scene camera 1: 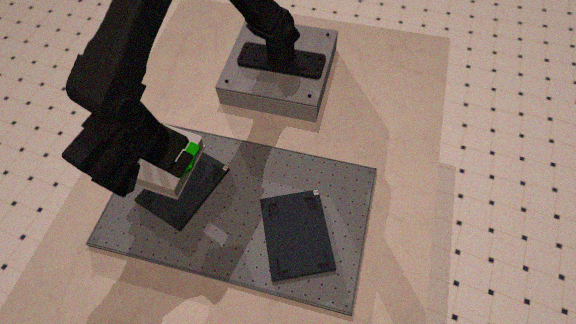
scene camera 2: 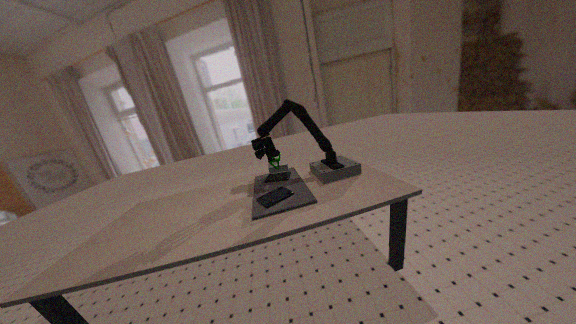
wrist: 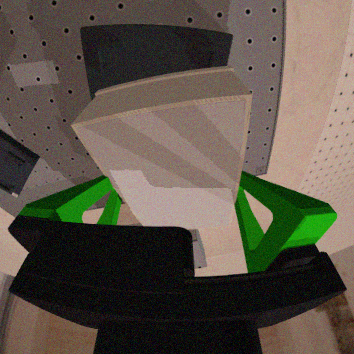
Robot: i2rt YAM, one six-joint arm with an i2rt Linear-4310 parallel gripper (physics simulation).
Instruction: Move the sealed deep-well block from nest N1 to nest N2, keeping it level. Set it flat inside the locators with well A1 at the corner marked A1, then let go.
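Frame: origin at the arm's base, x right, y ahead, z up, level; millimetres.
Seen in the pictures: gripper, fingertip midpoint: (scene camera 1: 172,158) (scene camera 2: 278,166) (wrist: 176,174); arm's base at its link origin: (scene camera 1: 281,61) (scene camera 2: 331,164).
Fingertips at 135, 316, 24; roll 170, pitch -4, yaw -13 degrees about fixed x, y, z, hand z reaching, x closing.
Pixels of each thing's middle, then the offset from my fingertips to it, as dx, dy, dz.
- pale sealed block at the middle of its body: (wrist: 176,170) (scene camera 1: 170,160) (scene camera 2: 278,166) +1, +5, +1
- dark left nest at the middle of its body: (wrist: 155,117) (scene camera 1: 182,183) (scene camera 2: 278,176) -12, +21, -64
- dark nest at the middle of its body: (scene camera 1: 296,232) (scene camera 2: 275,195) -268, +65, -64
My gripper (scene camera 1: 170,162) (scene camera 2: 274,161) (wrist: 176,174) has green fingers shut on the two sides of the pale sealed block (scene camera 1: 159,181) (scene camera 2: 278,169) (wrist: 180,145). The block hangs a little above the dark left nest (scene camera 1: 200,192) (scene camera 2: 280,177) (wrist: 160,47), overlapping part of it in the scene camera 1 view, and looks about level. The other dark nest (scene camera 1: 298,237) (scene camera 2: 275,197) (wrist: 15,165) is empty, with corner locators. Each nest has a small white corner tag, too small to read. The block's A1 corner cannot be made out; the hand hides part of its top.
Both nests sit on a grey perforated board (scene camera 1: 350,200) (scene camera 2: 300,192) (wrist: 260,75). The arm's grey base block (scene camera 1: 267,102) (scene camera 2: 335,172) stands behind the board on the table. The arm casts shadows over the board.
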